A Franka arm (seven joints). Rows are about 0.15 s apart.
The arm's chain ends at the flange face. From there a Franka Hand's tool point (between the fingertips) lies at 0.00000 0.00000 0.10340 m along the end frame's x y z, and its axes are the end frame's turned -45 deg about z.
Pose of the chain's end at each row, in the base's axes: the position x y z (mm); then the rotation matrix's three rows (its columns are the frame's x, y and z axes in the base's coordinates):
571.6 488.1 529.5; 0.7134 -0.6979 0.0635; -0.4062 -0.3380 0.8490; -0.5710 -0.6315 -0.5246
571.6 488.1 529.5; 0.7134 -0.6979 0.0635; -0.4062 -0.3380 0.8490; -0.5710 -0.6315 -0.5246
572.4 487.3 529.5; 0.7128 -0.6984 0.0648; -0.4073 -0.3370 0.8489; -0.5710 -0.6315 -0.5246
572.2 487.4 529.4; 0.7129 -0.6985 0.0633; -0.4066 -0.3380 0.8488; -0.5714 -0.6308 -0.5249
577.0 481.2 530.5; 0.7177 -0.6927 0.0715; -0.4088 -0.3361 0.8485; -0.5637 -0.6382 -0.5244
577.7 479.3 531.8; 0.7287 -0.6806 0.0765; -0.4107 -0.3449 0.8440; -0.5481 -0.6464 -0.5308
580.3 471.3 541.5; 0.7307 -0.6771 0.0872; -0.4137 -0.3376 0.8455; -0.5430 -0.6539 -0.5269
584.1 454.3 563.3; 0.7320 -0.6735 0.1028; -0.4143 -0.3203 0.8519; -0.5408 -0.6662 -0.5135
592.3 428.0 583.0; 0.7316 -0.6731 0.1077; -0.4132 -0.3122 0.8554; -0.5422 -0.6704 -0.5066
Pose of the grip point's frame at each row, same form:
578.2 575.9 475.3; 0.9979 0.0110 0.0635; -0.0482 -0.5262 0.8490; 0.0428 -0.8503 -0.5246
578.2 575.9 475.3; 0.9979 0.0110 0.0635; -0.0482 -0.5262 0.8490; 0.0428 -0.8503 -0.5246
579.1 575.1 475.3; 0.9979 0.0102 0.0648; -0.0497 -0.5263 0.8489; 0.0428 -0.8503 -0.5246
578.7 575.2 475.1; 0.9980 0.0102 0.0633; -0.0485 -0.5265 0.8488; 0.0420 -0.8501 -0.5249
584.4 568.9 476.3; 0.9973 0.0177 0.0715; -0.0514 -0.5267 0.8485; 0.0527 -0.8499 -0.5244
585.6 566.6 476.9; 0.9965 0.0340 0.0765; -0.0465 -0.5343 0.8440; 0.0695 -0.8446 -0.5308
589.3 558.7 487.0; 0.9955 0.0379 0.0872; -0.0538 -0.5312 0.8455; 0.0784 -0.8463 -0.5269
594.7 542.4 510.2; 0.9938 0.0414 0.1028; -0.0665 -0.5194 0.8519; 0.0887 -0.8535 -0.5135
603.4 516.4 530.6; 0.9933 0.0414 0.1077; -0.0714 -0.5129 0.8554; 0.0907 -0.8574 -0.5066

